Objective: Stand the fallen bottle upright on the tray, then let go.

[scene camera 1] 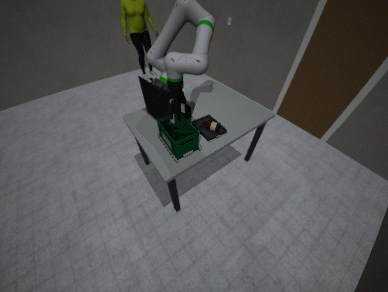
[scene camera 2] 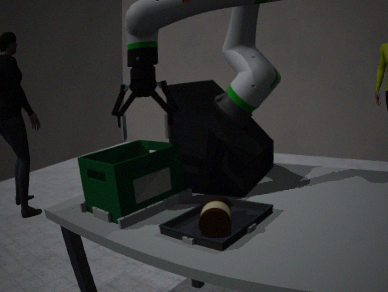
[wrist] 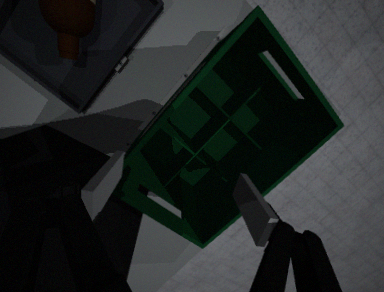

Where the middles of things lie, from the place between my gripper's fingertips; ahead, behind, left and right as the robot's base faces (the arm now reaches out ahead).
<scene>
I see the brown bottle [scene camera 2: 214, 222] 100 mm ahead of my hand, 260 mm to the left of it and 160 mm below it.
</scene>
